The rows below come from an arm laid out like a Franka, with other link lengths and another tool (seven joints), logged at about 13 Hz.
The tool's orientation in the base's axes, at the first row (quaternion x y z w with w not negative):
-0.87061 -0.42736 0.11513 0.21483
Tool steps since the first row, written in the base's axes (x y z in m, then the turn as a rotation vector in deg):
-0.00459 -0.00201 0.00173 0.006 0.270 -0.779
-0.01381 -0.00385 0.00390 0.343 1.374 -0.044
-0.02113 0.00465 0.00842 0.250 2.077 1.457
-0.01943 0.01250 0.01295 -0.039 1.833 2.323
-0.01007 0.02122 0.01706 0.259 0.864 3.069
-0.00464 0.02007 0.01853 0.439 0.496 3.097
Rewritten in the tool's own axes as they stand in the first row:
-0.00442 -0.00292 -0.00032 0.231 0.226 0.759
-0.01152 -0.00935 0.00081 1.300 -0.486 0.286
-0.00930 -0.02118 0.00198 1.776 -1.641 -0.807
-0.00212 -0.02640 -0.00050 1.392 -2.119 -1.527
0.01043 -0.02657 -0.00532 0.791 -1.739 -2.566
0.01279 -0.02286 -0.00901 0.608 -1.427 -2.761

